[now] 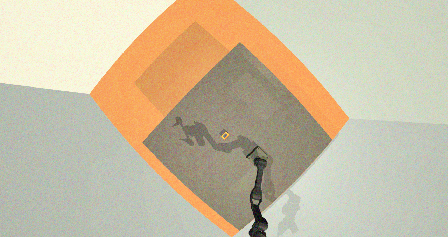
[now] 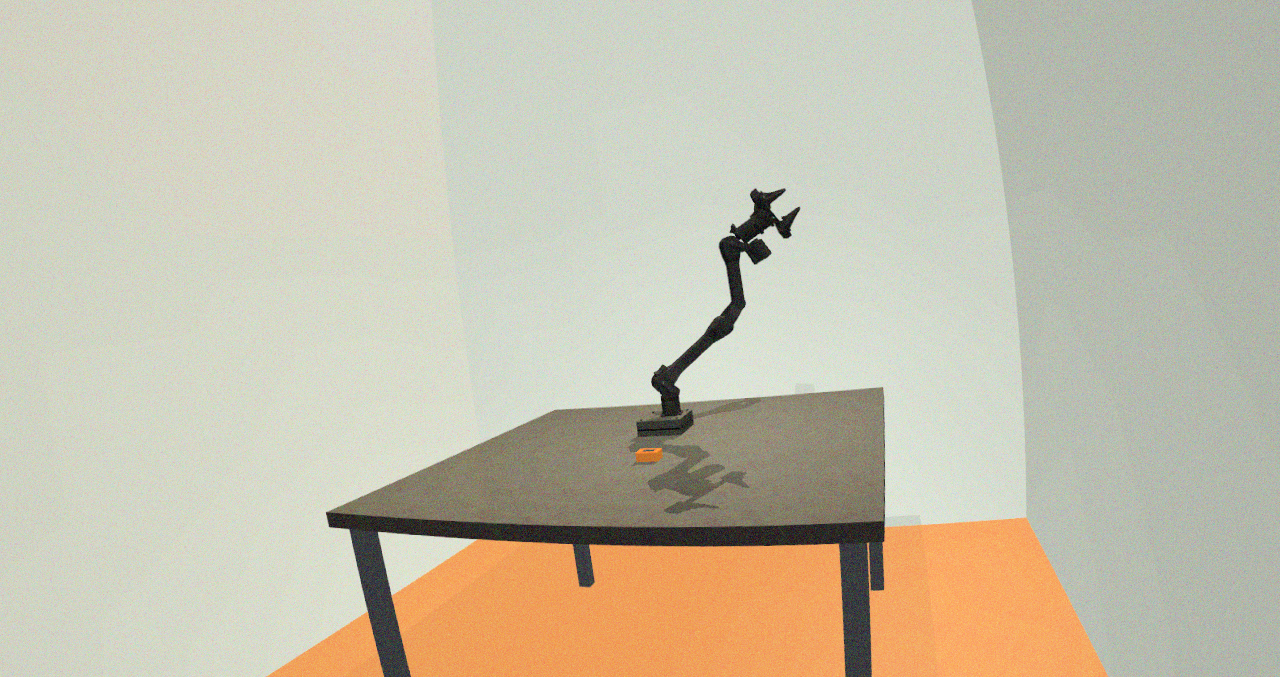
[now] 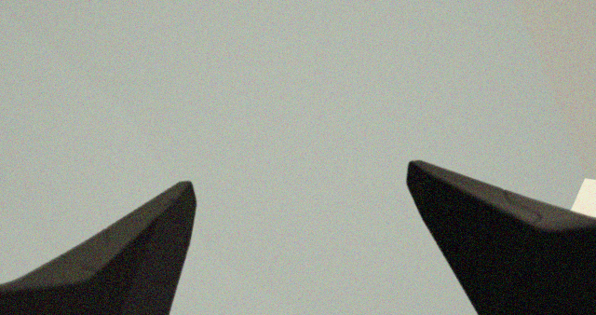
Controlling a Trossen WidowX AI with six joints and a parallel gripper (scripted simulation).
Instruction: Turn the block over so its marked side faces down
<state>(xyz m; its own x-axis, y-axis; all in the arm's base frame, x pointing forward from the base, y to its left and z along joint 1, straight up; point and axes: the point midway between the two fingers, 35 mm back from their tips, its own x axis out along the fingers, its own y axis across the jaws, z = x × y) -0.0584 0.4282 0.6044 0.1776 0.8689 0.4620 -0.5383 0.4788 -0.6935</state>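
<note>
Now: the block 410 mm ahead of my gripper tip, 480 mm to the right of it and 650 mm below it.
</note>
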